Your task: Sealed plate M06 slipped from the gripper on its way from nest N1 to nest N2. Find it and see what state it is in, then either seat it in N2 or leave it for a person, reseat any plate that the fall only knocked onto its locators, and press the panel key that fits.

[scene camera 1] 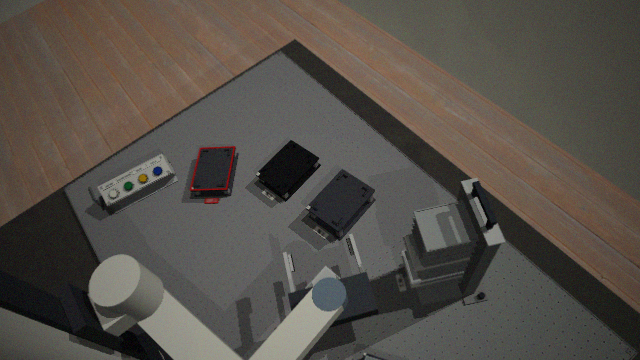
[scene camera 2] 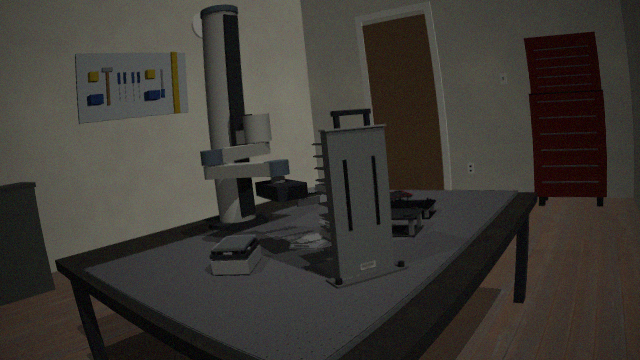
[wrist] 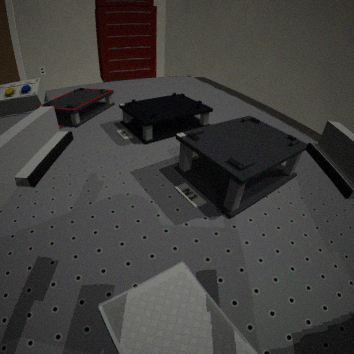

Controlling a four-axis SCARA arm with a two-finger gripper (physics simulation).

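Seen in the pictures: gripper, between the fingertips: (scene camera 1: 318, 244) (wrist: 193, 123); arm's base, origin of its link: (scene camera 2: 238, 223).
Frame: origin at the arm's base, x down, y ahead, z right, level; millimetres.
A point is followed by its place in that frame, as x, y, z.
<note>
A pale, clear-topped plate (wrist: 165, 310) @(-27, 515, 123) (scene camera 1: 326, 274) @(-27, 533, 107) (scene camera 2: 310, 241) @(-27, 530, 179) lies low at the table, partly under the gripper head; its label is unreadable and its far end is hidden. My gripper (scene camera 1: 320, 247) @(-156, 547, 81) (wrist: 193, 123) @(-156, 547, 81) is open and empty, above and short of nest N1. Nest N1 (scene camera 1: 340, 202) @(-73, 688, -15) (wrist: 242, 145) @(-72, 675, -9) is a dark grey stand with no plate on it. Beside it stands a black nest (scene camera 1: 288, 170) @(-56, 646, -216) (wrist: 167, 109) @(-56, 647, -205) with a bare top; its label is too small to read. The key panel (scene camera 1: 137, 181) @(-74, 262, -503) (wrist: 21, 100) @(-50, 314, -479) has white, green, yellow and blue keys.
A red-rimmed stand (scene camera 1: 214, 169) @(-53, 474, -385) (wrist: 79, 100) @(-53, 480, -358) sits between the panel and the black nest. A tall shelf tower (scene camera 2: 360, 200) @(-187, 816, 333) (scene camera 1: 475, 270) @(-200, 761, 377) with a handle stands near the table edge. A light box with a dark-framed top (scene camera 2: 235, 257) @(-61, 528, 463) stands left of the tower in scene camera 2.
</note>
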